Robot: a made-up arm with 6 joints.
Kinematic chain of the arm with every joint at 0, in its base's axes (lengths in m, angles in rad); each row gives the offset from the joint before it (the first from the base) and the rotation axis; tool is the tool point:
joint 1: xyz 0 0 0.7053 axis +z
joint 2: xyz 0.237 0 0 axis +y
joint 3: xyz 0 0 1.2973 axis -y
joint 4: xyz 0 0 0.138 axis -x
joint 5: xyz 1.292 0 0 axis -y
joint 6: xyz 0.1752 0 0 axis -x
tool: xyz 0 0 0
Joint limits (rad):
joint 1: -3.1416..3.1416
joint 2: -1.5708..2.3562
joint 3: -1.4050..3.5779
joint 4: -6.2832..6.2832
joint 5: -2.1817..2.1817
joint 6: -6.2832..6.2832
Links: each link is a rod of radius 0.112 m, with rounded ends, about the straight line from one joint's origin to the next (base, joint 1, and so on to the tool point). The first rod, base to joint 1, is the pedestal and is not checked.
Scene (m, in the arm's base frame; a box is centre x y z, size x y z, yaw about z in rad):
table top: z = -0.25
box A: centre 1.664 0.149 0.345 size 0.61 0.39 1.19 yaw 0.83
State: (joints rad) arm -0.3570 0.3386 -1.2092 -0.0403 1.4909 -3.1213
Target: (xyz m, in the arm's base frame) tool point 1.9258 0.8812 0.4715
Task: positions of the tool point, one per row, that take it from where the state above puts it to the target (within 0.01 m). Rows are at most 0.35 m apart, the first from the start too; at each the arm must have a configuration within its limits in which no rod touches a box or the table.
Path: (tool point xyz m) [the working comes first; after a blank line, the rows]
Joints at the target: 0.4275 0.8906 -0.2154 0.0201 1.3558 -3.1213
Straight joint move there: touches box A.

1: 1.0314 -0.0763 0.5875
2: 1.0290 0.2256 0.5408
3: 0.9342 0.5164 0.4910
4: 0.7547 0.7670 0.4386
5: 1.0347 0.8686 0.3956
6: 1.3315 0.9240 0.3875
7: 1.6327 0.9288 0.4136
8: 1.9258 0.8812 0.4714

